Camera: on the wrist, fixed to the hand. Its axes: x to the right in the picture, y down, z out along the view.
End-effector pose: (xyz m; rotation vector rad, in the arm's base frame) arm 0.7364 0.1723 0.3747 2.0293 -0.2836 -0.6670
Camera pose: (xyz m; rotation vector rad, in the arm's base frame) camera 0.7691 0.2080 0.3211 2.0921 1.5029 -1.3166
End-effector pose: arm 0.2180 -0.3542 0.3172 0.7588 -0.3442 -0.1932
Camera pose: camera 0.2505 -0.3925 0.2653 0.9956 0.4729 -1.5375
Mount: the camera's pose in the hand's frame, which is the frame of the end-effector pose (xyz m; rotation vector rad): 0.0292 -0.0621 -0.0226 0.0976 0.1761 -1.5286
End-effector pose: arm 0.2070 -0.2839 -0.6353 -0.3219 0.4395 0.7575
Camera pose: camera 0.2644 -0.3191 -0.6615 -0.5149 0.2747 -0.7844
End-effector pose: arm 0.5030 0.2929 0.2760 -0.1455 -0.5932 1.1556
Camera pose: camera 0.5731 0.2975 0.2928 0.2717 -0.3192 -0.3158
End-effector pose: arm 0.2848 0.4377 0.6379 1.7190 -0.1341 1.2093
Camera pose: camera 0.3201 0.4982 0.6203 1.1911 1.1519 0.1685
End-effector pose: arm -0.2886 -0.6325 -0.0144 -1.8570 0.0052 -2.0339
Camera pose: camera -0.3289 -0.5889 0.0268 1.0698 1.2334 1.8422
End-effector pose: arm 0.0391 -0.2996 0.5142 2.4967 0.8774 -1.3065
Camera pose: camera 0.0312 -0.2279 0.5106 -1.1667 -2.0793 0.8713
